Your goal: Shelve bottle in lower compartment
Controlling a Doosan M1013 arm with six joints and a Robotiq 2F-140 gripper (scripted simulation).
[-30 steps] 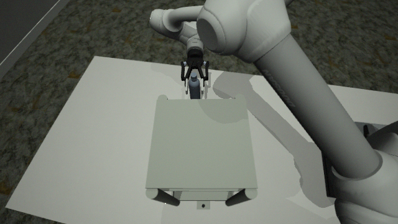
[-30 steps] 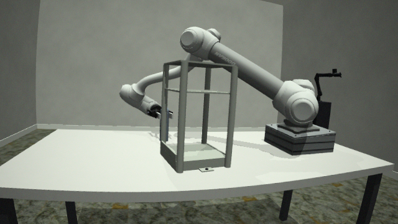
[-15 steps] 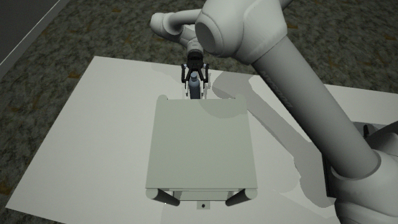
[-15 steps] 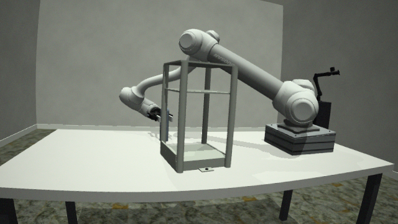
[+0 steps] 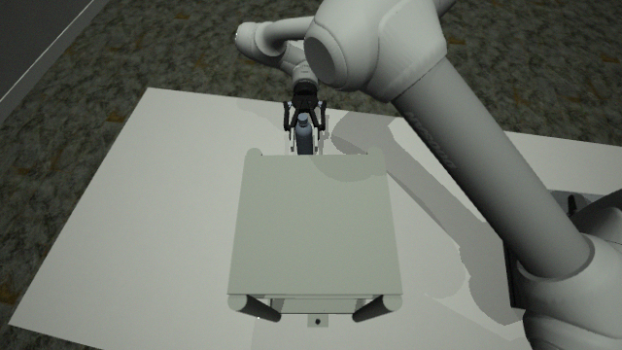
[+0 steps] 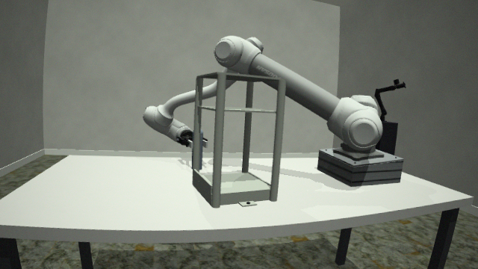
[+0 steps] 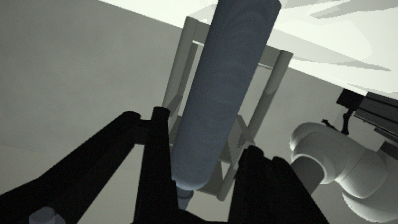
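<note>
Right now the shelving unit is 7 cm behind my hand, 33 cm to the left of it and 8 cm above it.
</note>
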